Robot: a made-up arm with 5 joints.
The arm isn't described. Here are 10 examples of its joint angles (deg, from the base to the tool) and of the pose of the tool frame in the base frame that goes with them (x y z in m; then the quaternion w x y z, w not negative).
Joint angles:
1: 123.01 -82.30 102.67 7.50 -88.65
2: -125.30 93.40 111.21 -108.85 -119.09
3: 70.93 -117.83 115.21 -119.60 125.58
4: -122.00 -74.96 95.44 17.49 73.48
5: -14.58 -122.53 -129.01 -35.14 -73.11
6: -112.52 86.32 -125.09 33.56 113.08
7: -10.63 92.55 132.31 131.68 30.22
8: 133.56 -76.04 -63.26 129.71 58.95
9: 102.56 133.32 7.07 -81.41 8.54
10: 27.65 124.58 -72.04 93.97 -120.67
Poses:
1: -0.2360 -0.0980 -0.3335 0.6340 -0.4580 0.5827 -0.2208
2: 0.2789 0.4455 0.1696 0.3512 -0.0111 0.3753 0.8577
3: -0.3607 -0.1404 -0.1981 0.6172 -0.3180 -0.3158 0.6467
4: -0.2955 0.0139 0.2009 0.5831 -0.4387 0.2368 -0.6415
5: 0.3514 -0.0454 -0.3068 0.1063 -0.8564 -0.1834 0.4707
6: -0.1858 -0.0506 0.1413 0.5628 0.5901 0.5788 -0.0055
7: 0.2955 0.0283 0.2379 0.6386 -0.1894 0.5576 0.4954
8: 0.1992 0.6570 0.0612 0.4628 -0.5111 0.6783 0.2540
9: 0.2638 0.7961 -0.3831 0.2885 -0.5969 -0.7105 0.2360
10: -0.1093 0.4029 -0.5796 0.6170 -0.1383 0.5395 0.5559
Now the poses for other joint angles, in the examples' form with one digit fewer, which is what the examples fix.
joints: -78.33 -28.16 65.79 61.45 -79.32
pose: -0.366 0.107 -0.179 0.653 -0.228 -0.192 0.696
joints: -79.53 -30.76 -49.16 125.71 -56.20
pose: -0.126 -0.820 0.146 0.197 0.309 0.220 -0.904
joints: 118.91 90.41 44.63 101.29 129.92
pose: 0.594 0.475 0.206 0.646 0.173 -0.086 0.738
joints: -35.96 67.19 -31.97 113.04 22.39
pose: 0.074 -0.318 -0.431 0.374 -0.590 -0.715 0.011
